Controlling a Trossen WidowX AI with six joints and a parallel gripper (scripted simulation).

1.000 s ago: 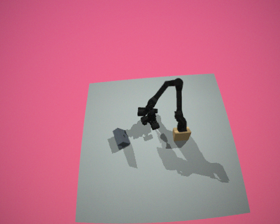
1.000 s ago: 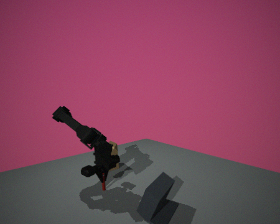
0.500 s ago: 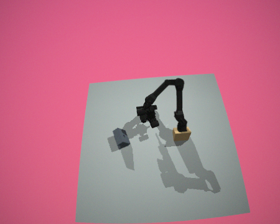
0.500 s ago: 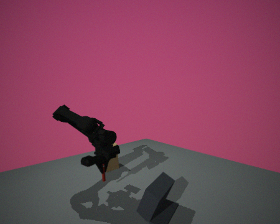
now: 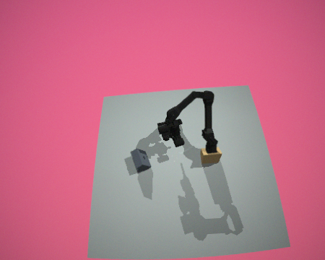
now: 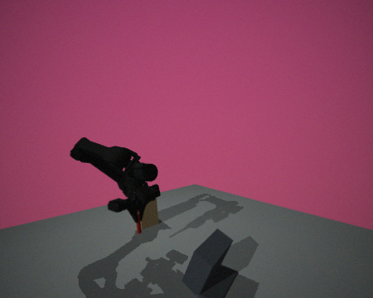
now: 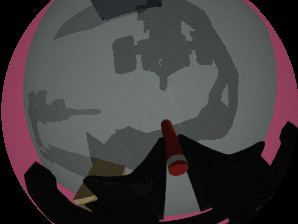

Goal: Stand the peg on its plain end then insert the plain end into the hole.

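Now: the grey sloped panel 25 cm ahead of my gripper tip, 10 cm to the left of it and 6 cm below it. Round my gripper tip: red peg 2 cm above.
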